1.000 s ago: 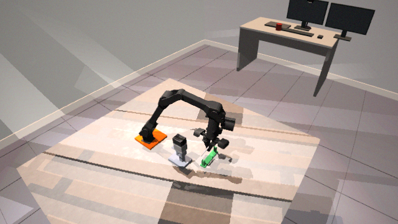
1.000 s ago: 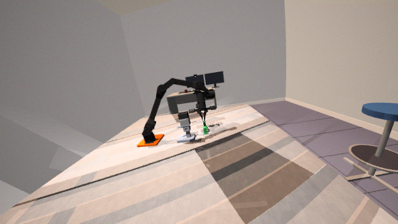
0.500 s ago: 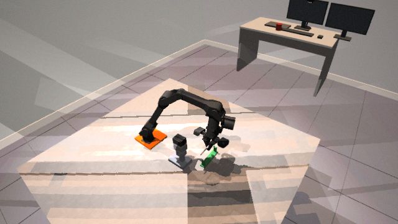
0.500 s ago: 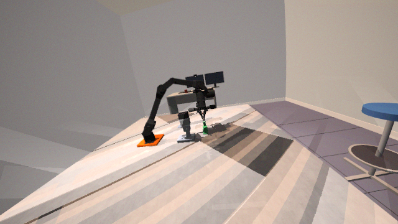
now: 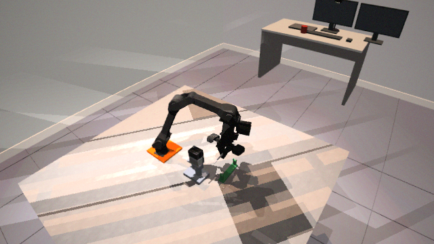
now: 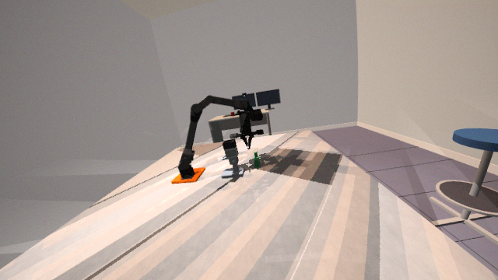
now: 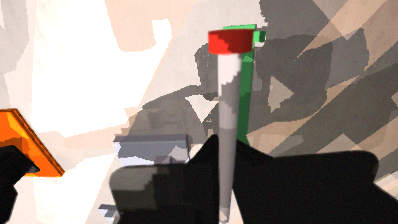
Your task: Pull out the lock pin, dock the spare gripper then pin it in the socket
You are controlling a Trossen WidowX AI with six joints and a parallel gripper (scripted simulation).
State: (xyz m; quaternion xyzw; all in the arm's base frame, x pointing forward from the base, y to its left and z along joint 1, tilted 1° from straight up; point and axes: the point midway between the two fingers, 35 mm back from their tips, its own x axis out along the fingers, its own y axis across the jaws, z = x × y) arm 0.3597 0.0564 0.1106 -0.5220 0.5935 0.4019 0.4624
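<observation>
My gripper tip is 100 mm past the grey mount, 90 mm to the left of it and 30 mm above it. Also, from my gripper tip: spare gripper: 90 mm behind, 90 mm to the right, 40 mm above; green rack: 30 mm ahead, 60 mm below.
</observation>
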